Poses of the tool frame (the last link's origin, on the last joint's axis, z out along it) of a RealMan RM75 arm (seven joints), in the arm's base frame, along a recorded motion.
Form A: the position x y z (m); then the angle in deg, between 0 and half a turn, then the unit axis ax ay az.
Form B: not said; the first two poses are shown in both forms.
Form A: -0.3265, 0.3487, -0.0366, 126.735, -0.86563, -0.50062, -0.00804
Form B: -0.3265, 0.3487, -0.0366, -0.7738, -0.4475, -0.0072, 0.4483
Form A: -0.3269, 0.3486, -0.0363, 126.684, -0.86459, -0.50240, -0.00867
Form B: -0.3269, 0.3486, -0.0363, -0.7727, -0.4490, -0.0077, 0.4487
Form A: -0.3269, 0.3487, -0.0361, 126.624, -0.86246, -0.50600, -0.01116
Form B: -0.3269, 0.3487, -0.0361, -0.7706, -0.4521, -0.0100, 0.4491
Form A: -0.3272, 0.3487, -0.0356, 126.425, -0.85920, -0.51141, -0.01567
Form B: -0.3272, 0.3487, -0.0356, -0.7670, -0.4565, -0.0140, 0.4507
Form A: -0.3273, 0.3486, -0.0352, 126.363, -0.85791, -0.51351, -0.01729
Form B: -0.3273, 0.3486, -0.0352, -0.7656, -0.4583, -0.0154, 0.4512
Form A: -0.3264, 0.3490, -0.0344, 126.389, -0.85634, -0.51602, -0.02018
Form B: -0.3264, 0.3490, -0.0344, -0.7643, -0.4606, -0.0180, 0.4510
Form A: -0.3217, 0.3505, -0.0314, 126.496, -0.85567, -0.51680, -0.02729
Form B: -0.3217, 0.3505, -0.0314, -0.7641, -0.4615, -0.0244, 0.4501
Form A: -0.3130, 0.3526, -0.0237, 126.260, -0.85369, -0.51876, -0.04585
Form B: -0.3130, 0.3526, -0.0237, -0.7615, -0.4628, -0.0409, 0.4520
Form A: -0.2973, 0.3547, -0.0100, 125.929, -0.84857, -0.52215, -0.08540
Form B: -0.2973, 0.3547, -0.0100, -0.7558, -0.4651, -0.0761, 0.4545
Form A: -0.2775, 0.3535, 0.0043, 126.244, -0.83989, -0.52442, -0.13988
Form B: -0.2775, 0.3535, 0.0043, -0.7492, -0.4678, -0.1248, 0.4521
